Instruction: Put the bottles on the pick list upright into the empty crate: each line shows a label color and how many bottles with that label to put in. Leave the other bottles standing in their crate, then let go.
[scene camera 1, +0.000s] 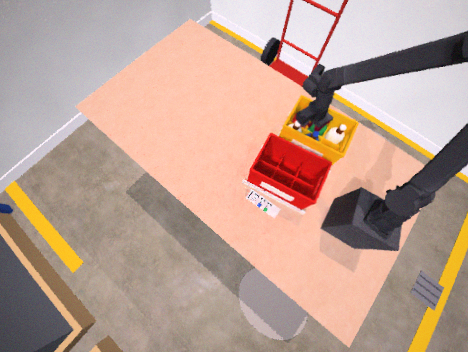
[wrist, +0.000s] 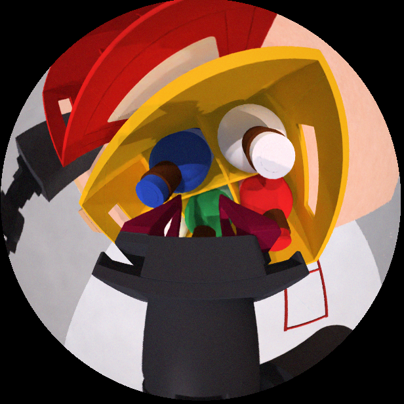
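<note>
The yellow crate holds standing bottles: blue, white, red, green, and another white bottle partly behind a finger in the wrist view. My gripper is open and empty, pointing down over the crate. Its maroon fingers are on either side of the green bottle, whose neck is partly hidden by the gripper body. The red crate is empty in the scene view. The pick list shows blue and green marks; its counts are too small to read.
The crates stand close together on the pink table top, the red one nearer the list. The arm's dark base stands right of the red crate. A red hand truck stands behind the table.
</note>
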